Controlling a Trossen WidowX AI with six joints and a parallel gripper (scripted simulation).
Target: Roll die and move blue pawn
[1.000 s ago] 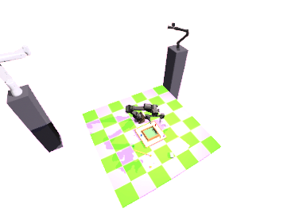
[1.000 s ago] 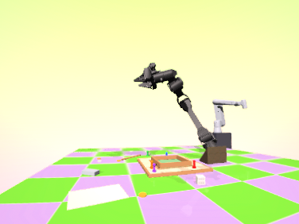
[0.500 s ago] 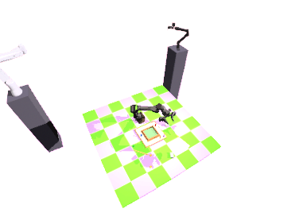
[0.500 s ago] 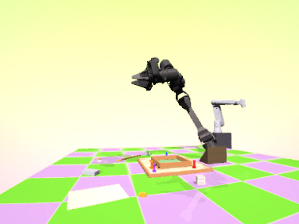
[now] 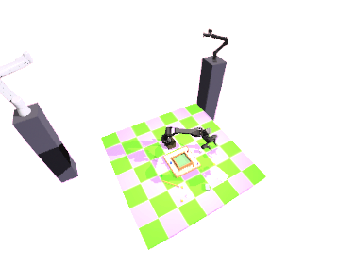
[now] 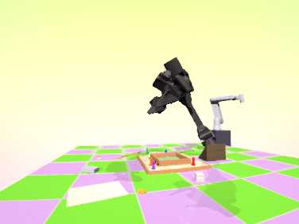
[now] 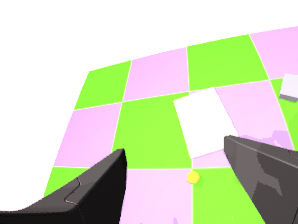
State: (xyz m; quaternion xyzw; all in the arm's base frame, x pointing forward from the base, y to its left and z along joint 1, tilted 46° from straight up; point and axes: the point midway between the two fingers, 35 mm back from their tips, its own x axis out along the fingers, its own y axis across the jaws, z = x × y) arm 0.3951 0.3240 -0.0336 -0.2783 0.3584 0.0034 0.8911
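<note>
Now: the white die 22 cm below my gripper tip, 17 cm behind it and 1 cm to the right of it. Also, from my gripper tip: orange pawn: 21 cm below, 19 cm to the right, 4 cm behind; sheet: 23 cm below, 16 cm ahead; purple pawn: 21 cm below, 14 cm to the right, 4 cm behind.
</note>
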